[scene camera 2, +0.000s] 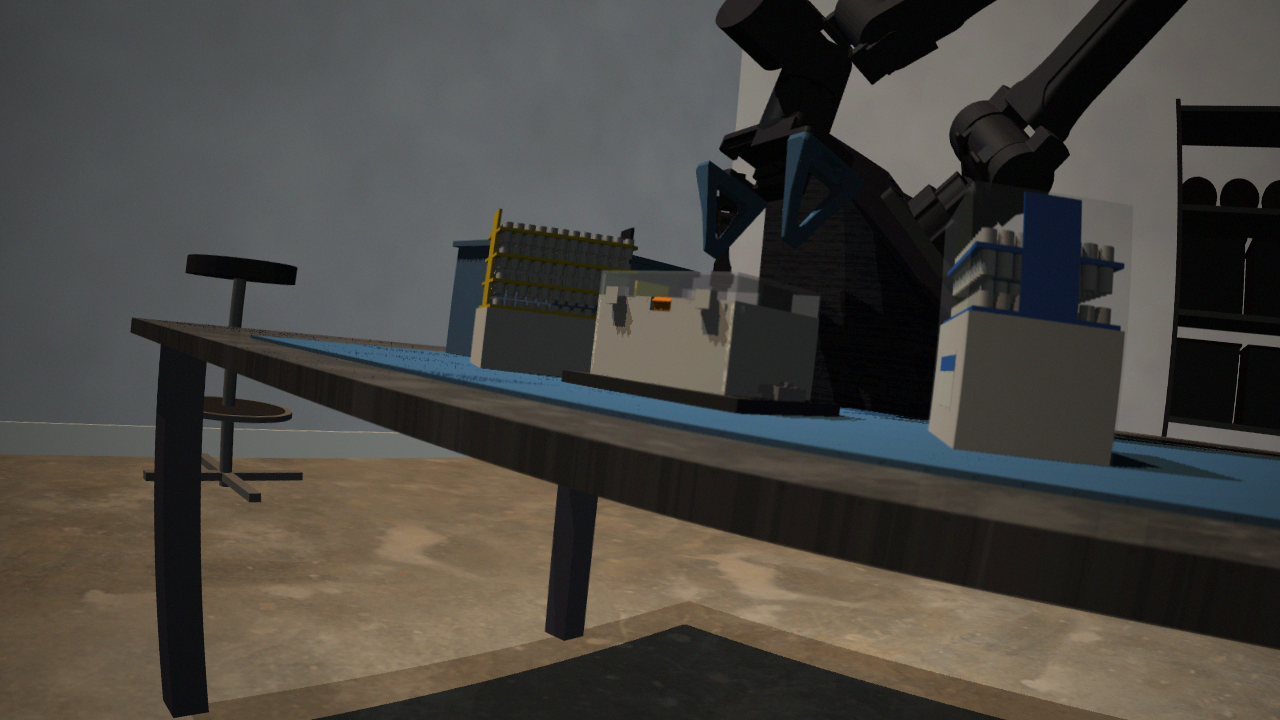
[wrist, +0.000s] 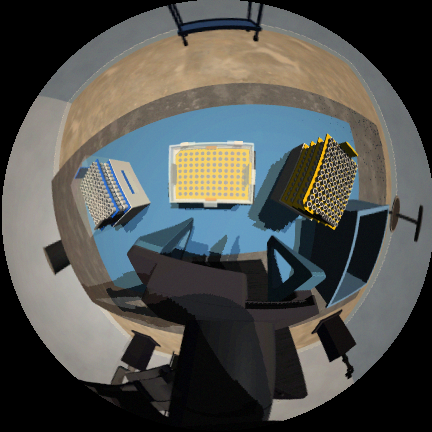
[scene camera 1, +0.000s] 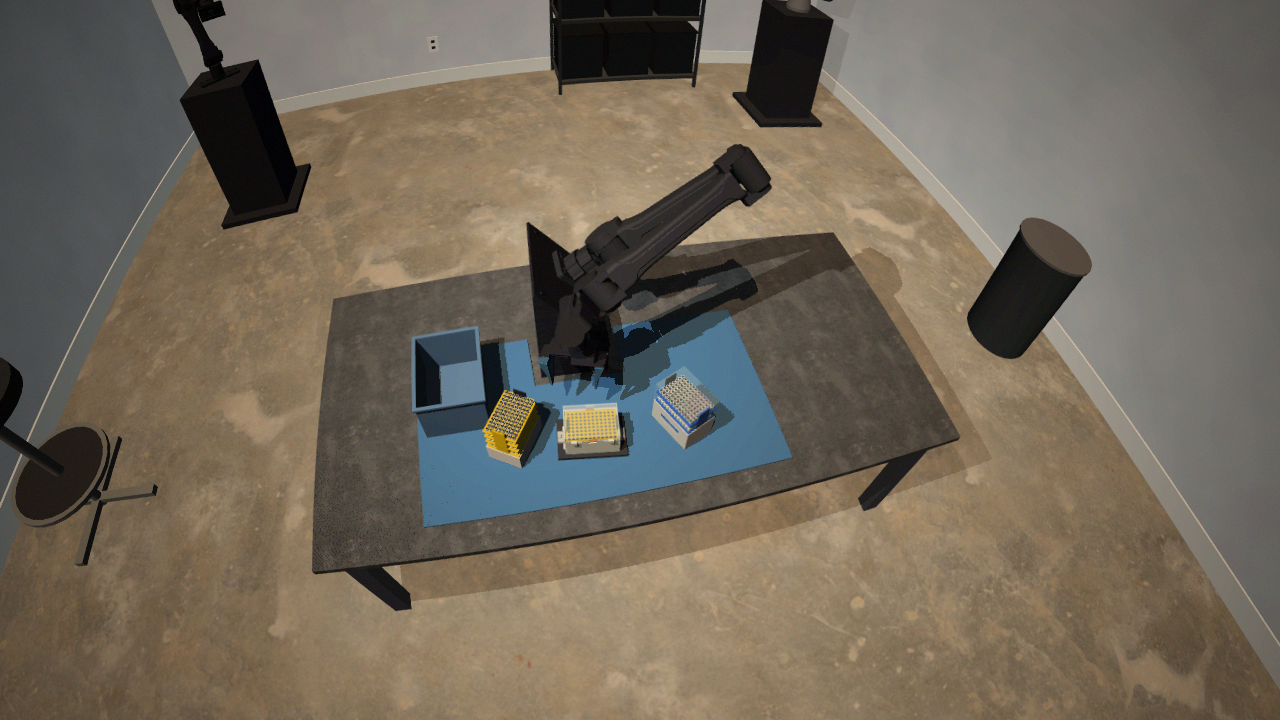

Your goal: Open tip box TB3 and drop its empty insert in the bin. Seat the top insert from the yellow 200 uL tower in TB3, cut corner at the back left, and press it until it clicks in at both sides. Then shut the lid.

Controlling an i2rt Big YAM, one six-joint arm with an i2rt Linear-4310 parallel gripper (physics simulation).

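Tip box TB3 [scene camera 1: 592, 441] [scene camera 2: 662, 344] is a pale box on a dark base plate, with a low clear lid that looks shut. The yellow insert [scene camera 1: 592, 425] [wrist: 212, 173] shows through the lid, with open holes. The yellow tower [scene camera 1: 512, 425] [scene camera 2: 559, 268] [wrist: 320, 182] stands beside the box, stacked with several inserts full of tips. The blue bin [scene camera 1: 447, 419] [scene camera 2: 467, 300] [wrist: 372, 240] stands behind the tower, at the left in scene camera 1. My gripper [scene camera 1: 581, 367] [scene camera 2: 752, 250] [wrist: 232, 230] is open and empty, above and behind the box, apart from it.
A blue-and-white tip tower [scene camera 1: 684, 411] [scene camera 2: 1029, 385] [wrist: 112, 195] with a clear cover stands on the other side of the box. The blue mat [scene camera 1: 483, 497] lies under the box and towers. A dark upright panel [scene camera 1: 543, 286] stands behind the gripper.
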